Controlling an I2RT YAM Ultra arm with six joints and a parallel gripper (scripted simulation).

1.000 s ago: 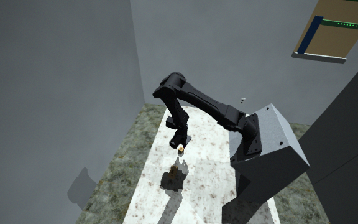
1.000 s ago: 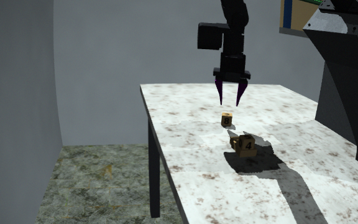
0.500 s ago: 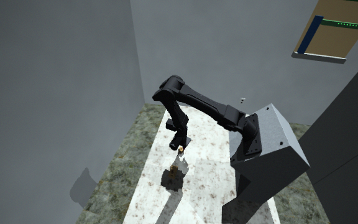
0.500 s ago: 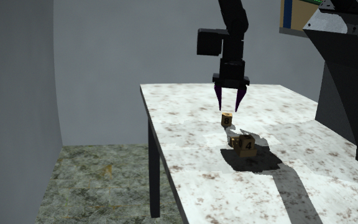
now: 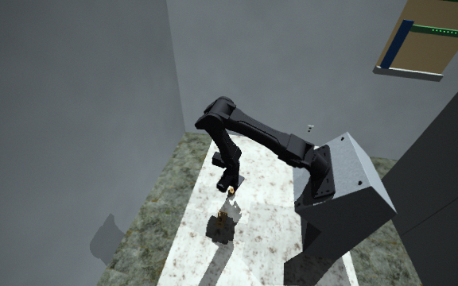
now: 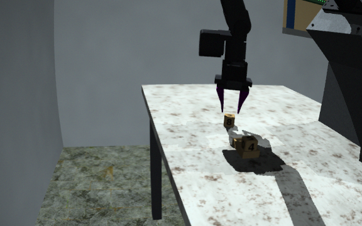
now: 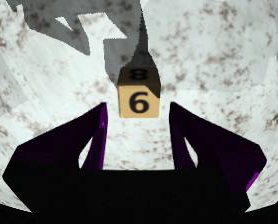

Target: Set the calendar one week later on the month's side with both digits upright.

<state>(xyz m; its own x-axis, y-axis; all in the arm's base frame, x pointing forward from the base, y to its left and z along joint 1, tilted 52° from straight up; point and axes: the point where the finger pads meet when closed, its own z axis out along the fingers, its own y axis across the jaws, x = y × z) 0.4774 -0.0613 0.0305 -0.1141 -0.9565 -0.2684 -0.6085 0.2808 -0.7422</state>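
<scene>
The wooden digit cube is 30 mm below my hand.
</scene>
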